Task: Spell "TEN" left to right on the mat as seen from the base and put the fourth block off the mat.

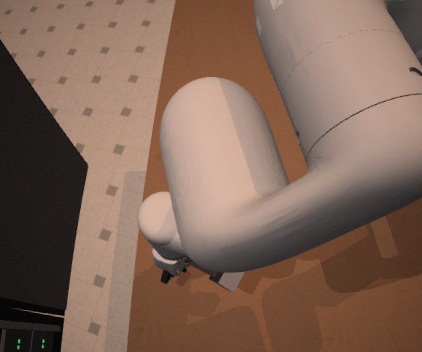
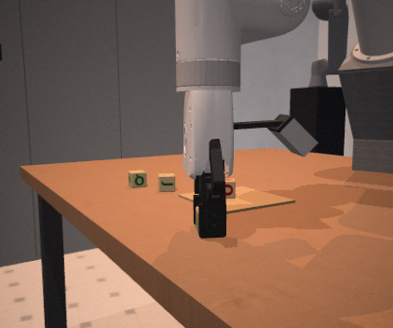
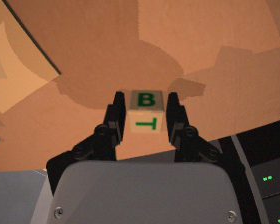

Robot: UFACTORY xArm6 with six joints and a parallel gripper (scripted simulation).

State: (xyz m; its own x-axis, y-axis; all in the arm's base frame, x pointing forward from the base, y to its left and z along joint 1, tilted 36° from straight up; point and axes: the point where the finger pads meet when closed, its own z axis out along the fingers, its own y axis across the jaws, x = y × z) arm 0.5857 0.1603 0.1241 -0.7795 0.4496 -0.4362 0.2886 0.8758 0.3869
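The T block is 1 cm below my hand. Also, from my hand: tan mat 13 cm behind, 14 cm to the right, 2 cm below; then X block 6 cm behind, 26 cm to the right, 1 cm below; then E block 2 cm behind, 33 cm to the right, 1 cm below.
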